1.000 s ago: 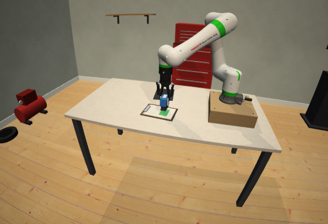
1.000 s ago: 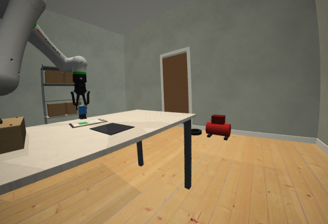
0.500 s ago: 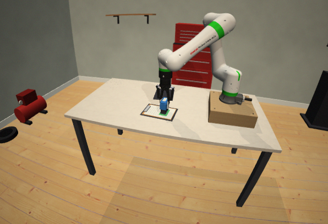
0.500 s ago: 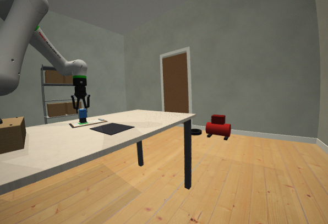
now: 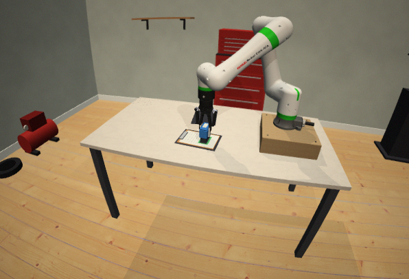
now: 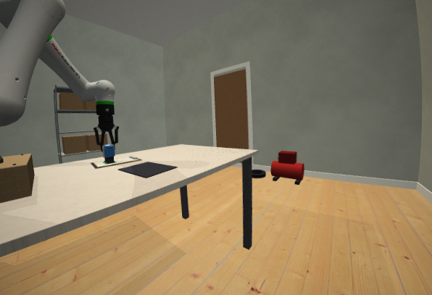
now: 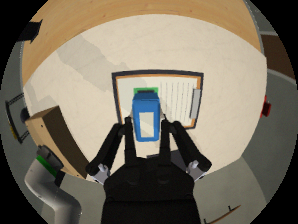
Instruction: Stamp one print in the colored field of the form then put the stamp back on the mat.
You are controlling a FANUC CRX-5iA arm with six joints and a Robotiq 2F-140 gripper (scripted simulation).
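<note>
Right now the dark mat is 30 cm to the right of my hand, 10 cm ahead of it and 7 cm below it. From my hand the other things lie so: blue stamp: 2 cm below.
</note>
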